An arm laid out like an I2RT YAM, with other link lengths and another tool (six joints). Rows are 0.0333 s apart.
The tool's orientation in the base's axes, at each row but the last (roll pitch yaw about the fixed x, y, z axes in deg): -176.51, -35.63, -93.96; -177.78, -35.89, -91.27; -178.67, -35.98, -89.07; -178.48, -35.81, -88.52
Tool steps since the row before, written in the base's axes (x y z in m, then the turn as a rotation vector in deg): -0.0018, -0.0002, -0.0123, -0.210, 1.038, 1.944; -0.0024, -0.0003, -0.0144, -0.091, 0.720, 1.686; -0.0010, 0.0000, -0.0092, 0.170, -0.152, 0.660; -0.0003, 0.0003, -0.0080, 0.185, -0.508, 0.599
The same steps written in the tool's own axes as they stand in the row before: -0.0069, 0.0024, 0.0101, 0.303, 0.148, -2.188; -0.0082, 0.0029, 0.0118, 0.407, 0.038, -1.790; -0.0054, 0.0012, 0.0074, 0.513, -0.178, -0.439; -0.0049, 0.0005, 0.0063, 0.766, -0.177, -0.181
